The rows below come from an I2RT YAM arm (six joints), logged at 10 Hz.
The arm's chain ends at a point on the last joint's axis. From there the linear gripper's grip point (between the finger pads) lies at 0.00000 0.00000 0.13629 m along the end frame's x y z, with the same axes.
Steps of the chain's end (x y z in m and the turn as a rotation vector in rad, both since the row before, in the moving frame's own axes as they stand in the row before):
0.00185, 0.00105, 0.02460, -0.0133, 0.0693, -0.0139
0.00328, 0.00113, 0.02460, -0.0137, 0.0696, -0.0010
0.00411, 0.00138, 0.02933, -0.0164, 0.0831, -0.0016
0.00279, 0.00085, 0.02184, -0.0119, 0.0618, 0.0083
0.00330, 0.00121, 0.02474, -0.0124, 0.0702, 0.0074
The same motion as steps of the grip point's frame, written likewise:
0.01130, 0.00280, 0.02426, -0.0133, 0.0693, -0.0139
0.01276, 0.00299, 0.02426, -0.0137, 0.0696, -0.0010
0.01542, 0.00360, 0.02884, -0.0164, 0.0831, -0.0016
0.01120, 0.00251, 0.02157, -0.0119, 0.0618, 0.0083
0.01285, 0.00293, 0.02439, -0.0124, 0.0702, 0.0074

